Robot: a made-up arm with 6 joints.
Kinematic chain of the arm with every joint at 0, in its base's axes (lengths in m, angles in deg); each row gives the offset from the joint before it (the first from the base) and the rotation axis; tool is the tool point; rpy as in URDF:
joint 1: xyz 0 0 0.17 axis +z
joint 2: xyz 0 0 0 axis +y
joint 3: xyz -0.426 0 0.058 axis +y
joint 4: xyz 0.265 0 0.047 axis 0.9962 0 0.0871
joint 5: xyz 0 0 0 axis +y
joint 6: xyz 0.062 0 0.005 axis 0.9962 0 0.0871
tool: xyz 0 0 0 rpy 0 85 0
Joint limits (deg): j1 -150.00..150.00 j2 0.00..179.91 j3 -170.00..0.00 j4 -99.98..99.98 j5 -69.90..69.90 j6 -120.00..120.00
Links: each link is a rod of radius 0.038 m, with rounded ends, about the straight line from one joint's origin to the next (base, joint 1, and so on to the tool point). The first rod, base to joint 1, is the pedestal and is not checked.
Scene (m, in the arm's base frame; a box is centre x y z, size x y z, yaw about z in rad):
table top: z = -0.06
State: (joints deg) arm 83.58 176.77 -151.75 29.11 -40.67 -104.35
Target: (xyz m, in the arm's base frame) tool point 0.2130 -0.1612 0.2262
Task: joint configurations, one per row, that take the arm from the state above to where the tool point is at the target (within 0.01 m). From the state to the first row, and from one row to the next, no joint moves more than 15 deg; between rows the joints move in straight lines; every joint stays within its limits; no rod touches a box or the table.
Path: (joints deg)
1: 72.33 170.45 -138.27 31.79 -41.45 -104.35
2: 61.09 164.13 -124.79 34.47 -42.22 -104.35
3: 49.84 157.82 -111.31 37.15 -43.00 -104.35
4: 38.60 151.50 -97.83 39.83 -43.78 -104.35
5: 27.35 145.18 -84.35 42.51 -44.55 -104.35
6: 16.11 138.86 -70.87 45.19 -45.33 -104.35
7: 4.86 132.55 -57.38 47.87 -46.10 -104.35
8: -6.38 126.23 -43.90 50.55 -46.88 -104.35
9: -17.63 119.91 -30.42 53.23 -47.66 -104.35
10: -28.87 113.59 -16.94 55.91 -48.43 -104.35

